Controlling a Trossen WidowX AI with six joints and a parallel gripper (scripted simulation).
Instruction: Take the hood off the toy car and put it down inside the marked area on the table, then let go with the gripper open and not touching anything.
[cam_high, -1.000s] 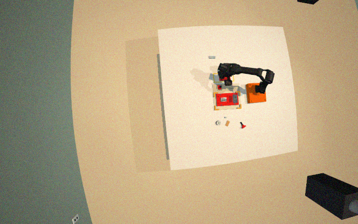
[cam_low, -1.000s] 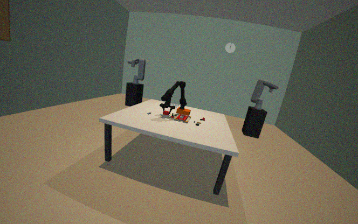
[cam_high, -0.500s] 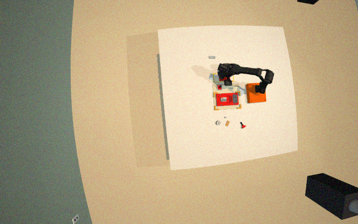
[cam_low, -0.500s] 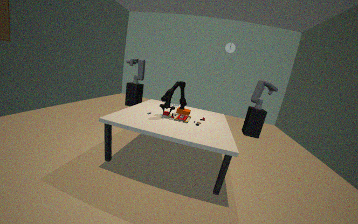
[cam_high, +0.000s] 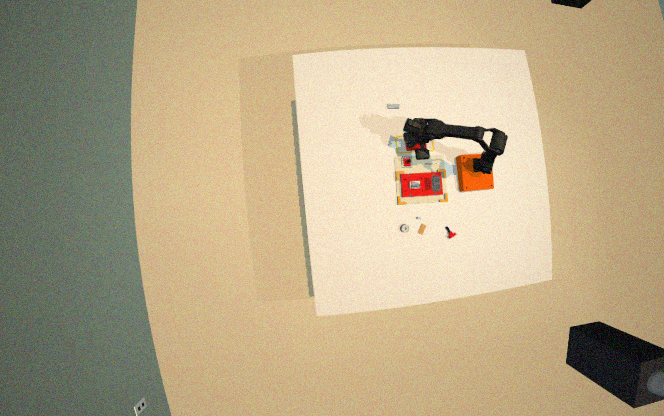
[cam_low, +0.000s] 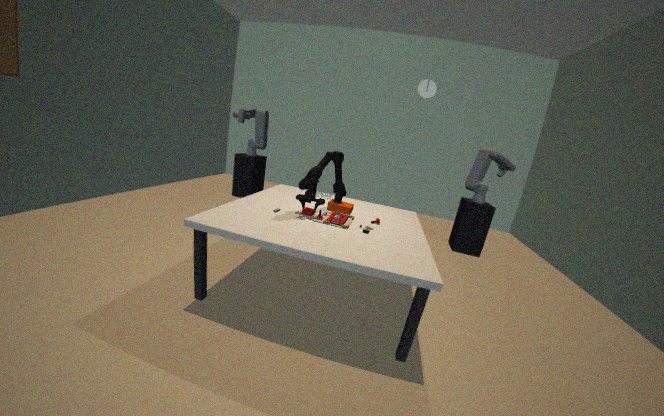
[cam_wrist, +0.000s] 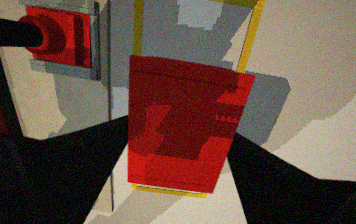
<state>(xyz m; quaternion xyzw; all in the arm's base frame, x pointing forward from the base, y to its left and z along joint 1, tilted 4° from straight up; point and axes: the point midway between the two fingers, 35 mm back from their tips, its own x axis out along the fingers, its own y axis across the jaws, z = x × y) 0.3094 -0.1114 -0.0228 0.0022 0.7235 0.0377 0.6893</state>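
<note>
The red hood lies right at my gripper tip. Also, from my gripper tip: tan hood piece: 410 mm to the left, 20 mm behind, 10 mm below.
</note>
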